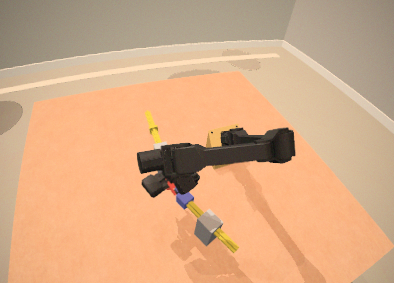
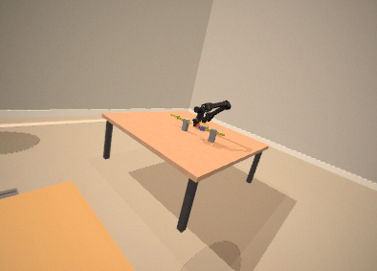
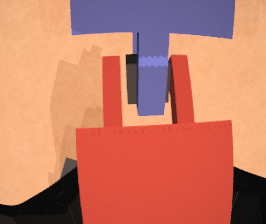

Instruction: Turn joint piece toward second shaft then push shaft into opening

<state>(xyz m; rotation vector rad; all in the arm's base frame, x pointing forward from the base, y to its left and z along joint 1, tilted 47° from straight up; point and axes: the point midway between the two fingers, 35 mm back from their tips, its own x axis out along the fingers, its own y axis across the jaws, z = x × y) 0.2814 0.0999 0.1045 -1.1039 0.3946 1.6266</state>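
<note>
My gripper tip is 10 mm past the red joint piece, 20 mm to the right of it and 30 mm below it.
</note>
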